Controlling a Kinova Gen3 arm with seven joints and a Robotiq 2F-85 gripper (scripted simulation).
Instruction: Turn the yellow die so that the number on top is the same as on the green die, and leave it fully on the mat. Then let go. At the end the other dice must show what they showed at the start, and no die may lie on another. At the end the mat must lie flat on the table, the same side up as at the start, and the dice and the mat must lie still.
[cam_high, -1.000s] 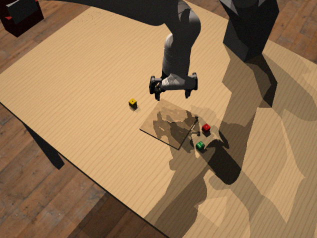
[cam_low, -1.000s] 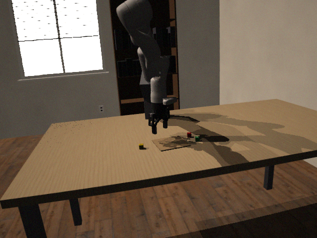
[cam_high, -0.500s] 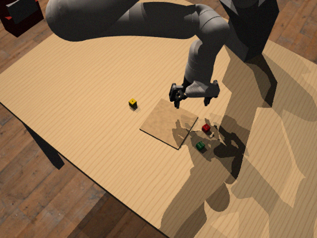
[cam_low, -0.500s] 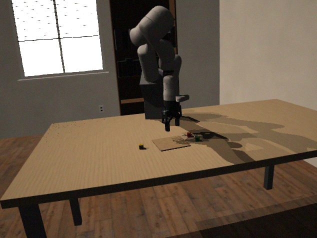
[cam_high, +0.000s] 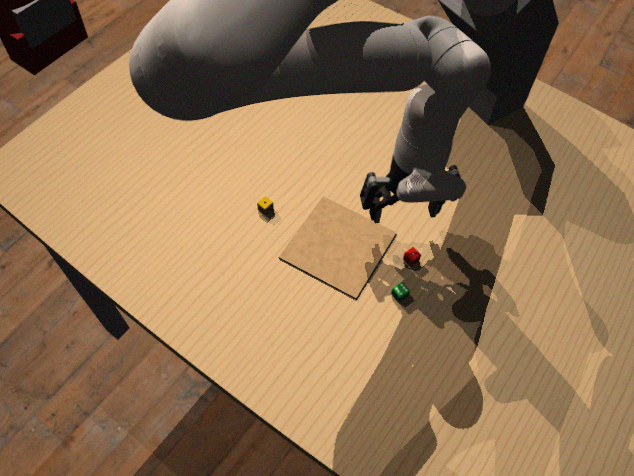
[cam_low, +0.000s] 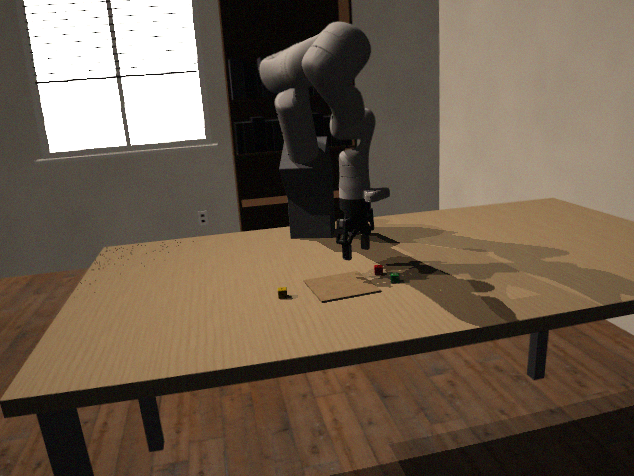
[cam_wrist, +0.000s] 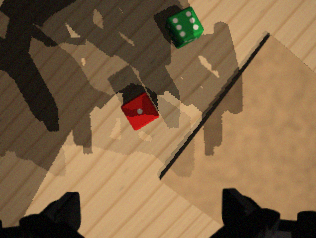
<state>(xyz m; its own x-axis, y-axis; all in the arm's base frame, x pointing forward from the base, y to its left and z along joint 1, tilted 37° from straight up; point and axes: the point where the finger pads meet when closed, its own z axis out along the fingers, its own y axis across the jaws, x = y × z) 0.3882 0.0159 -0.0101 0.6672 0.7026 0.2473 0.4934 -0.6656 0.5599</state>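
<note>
My gripper is now 4 cm short of the red die, 4 cm to the right of it and 4 cm above it. Round my hand: yellow die 7 cm ahead, 21 cm to the right, 4 cm below; then green die 11 cm ahead, 5 cm to the left, 4 cm below; then brown mat 7 cm ahead, 8 cm to the right, 5 cm below.
</note>
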